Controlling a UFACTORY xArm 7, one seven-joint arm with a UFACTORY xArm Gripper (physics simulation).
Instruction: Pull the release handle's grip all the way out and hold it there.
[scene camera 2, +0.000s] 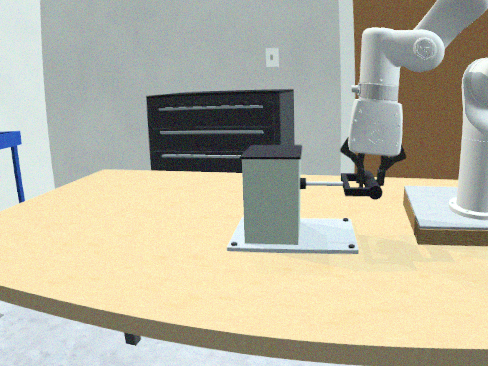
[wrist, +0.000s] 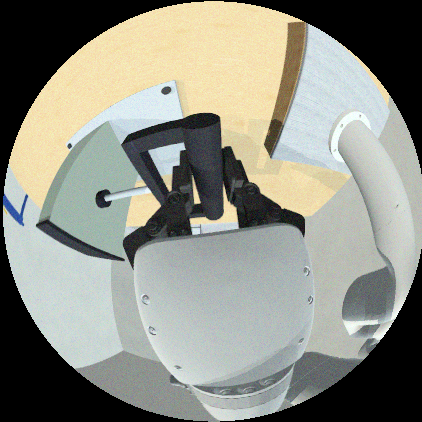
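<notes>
The release handle's grip (scene camera 2: 375, 191) (wrist: 204, 165) is a black cylindrical bar on a black U-shaped bracket (scene camera 2: 355, 192) (wrist: 159, 134). A thin silver rod (scene camera 2: 324, 183) (wrist: 127, 193) joins the bracket to a black collar on the side of the grey-green box (scene camera 2: 271, 202) (wrist: 95, 175); a length of the rod shows between them. My gripper (scene camera 2: 371, 181) (wrist: 205, 159) points down and is shut on the grip, one finger on each side of the bar, one of them inside the bracket. The grip is level, above the table.
The box stands on a pale base plate (scene camera 2: 327, 237) (wrist: 150, 102) with dark bolts, on the wooden table (scene camera 2: 150, 260) (wrist: 215, 45). The robot's base plinth (scene camera 2: 435, 207) (wrist: 320, 100) is at the right. A black drawer cabinet (scene camera 2: 215, 120) stands behind the table.
</notes>
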